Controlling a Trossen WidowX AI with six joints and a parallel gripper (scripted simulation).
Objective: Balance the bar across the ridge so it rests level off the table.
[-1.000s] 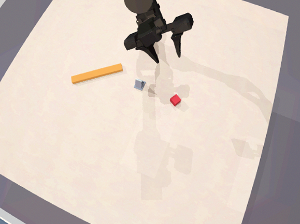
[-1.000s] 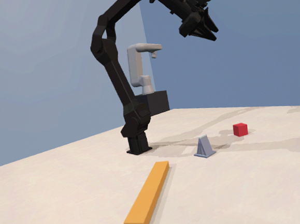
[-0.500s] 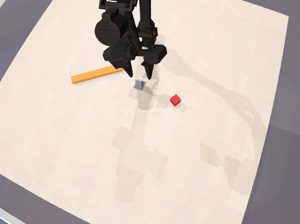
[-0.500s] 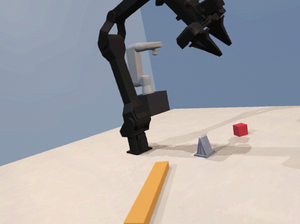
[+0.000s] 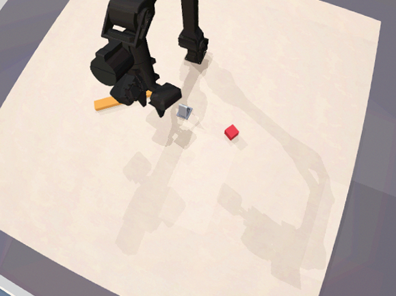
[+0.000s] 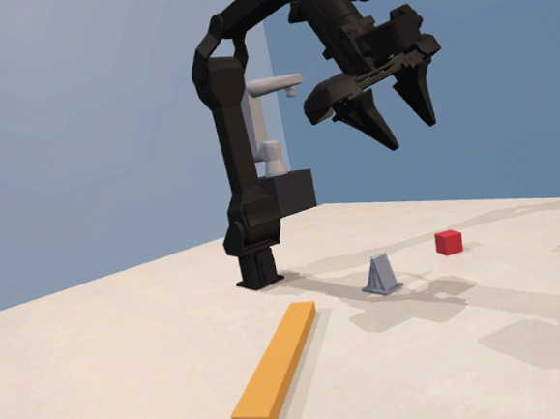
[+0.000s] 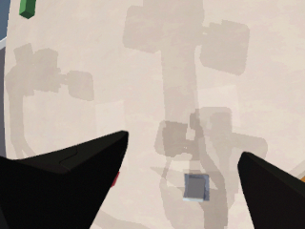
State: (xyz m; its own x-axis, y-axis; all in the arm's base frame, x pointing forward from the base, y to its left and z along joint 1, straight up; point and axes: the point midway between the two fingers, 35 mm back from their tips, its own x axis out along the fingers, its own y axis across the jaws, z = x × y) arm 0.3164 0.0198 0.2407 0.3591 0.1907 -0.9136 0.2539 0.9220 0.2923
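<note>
The orange bar lies 8 cm behind my gripper tip, 19 cm to the right of it and 20 cm below it. Also, from my gripper tip: red cube: 8 cm behind, 20 cm to the left, 19 cm below; then green block: 41 cm ahead, 47 cm to the left, 19 cm below.
</note>
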